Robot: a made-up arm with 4 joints.
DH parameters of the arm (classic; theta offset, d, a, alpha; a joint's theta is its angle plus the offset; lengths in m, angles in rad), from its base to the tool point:
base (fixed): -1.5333 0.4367 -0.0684 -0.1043
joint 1: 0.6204 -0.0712 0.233 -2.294
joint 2: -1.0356 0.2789 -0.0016 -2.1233
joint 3: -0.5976 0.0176 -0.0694 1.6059
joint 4: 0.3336 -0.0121 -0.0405 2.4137
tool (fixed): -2.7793 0.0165 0 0
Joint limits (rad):
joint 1: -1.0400..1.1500
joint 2: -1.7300..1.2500
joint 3: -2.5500..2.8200
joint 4: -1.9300..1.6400
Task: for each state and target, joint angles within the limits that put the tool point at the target. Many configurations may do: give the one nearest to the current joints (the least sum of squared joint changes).
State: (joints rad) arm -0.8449 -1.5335 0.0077 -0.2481
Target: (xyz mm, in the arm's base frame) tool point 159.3 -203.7 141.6
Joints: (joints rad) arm -0.4343 -1.5960 0.3202 -0.2134
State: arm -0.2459 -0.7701 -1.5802 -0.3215
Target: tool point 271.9 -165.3 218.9
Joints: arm -0.6417 -0.5546 -2.4826 -0.0410
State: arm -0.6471 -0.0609 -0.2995 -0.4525
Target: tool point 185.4 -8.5 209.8
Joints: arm -0.2018 0.0858 -0.3216 0.2305
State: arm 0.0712 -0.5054 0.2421 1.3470
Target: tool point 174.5 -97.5 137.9
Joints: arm -0.4128 -0.7543 0.3960 1.5122
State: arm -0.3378 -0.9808 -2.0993 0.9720
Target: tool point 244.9 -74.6 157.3
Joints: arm -0.5162 -1.4539 -2.4782 1.1629
